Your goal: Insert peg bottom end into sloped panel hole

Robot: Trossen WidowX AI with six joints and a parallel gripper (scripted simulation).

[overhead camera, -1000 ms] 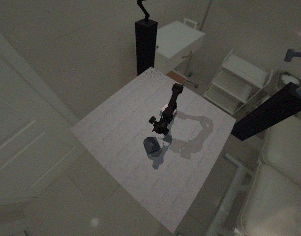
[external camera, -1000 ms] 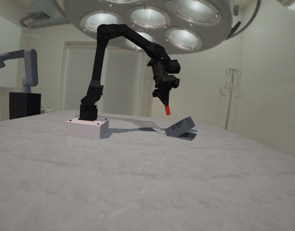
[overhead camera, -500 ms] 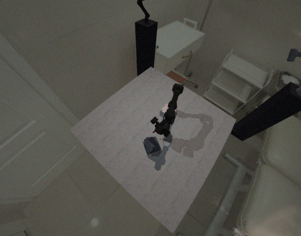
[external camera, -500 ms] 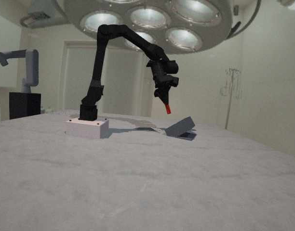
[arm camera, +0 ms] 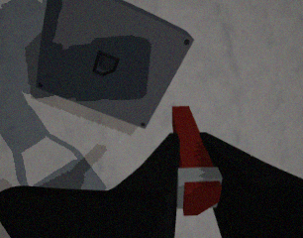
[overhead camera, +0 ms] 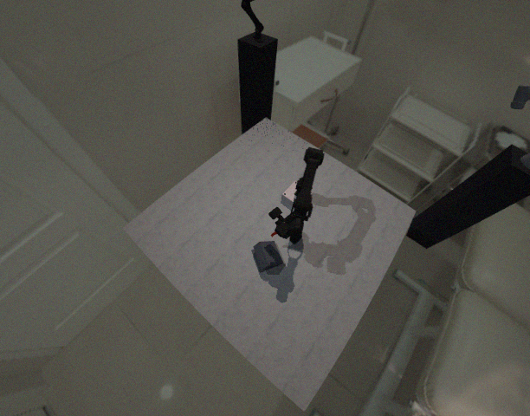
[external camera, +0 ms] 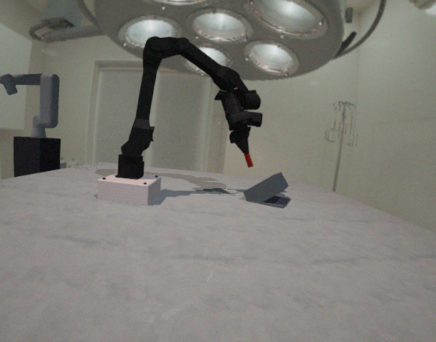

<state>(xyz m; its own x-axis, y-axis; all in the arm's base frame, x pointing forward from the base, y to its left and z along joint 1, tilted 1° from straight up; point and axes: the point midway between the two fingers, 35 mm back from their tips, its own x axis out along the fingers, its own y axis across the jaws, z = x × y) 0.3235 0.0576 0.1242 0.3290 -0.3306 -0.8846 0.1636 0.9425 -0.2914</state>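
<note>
Now: gripper tip 9 cm short of the sloped dark grey panel, 2 cm to the right of it and 11 cm above it. The rest, counted from my gripper tip: red peg 1 cm behind, 1 cm to the left, 2 cm above.
</note>
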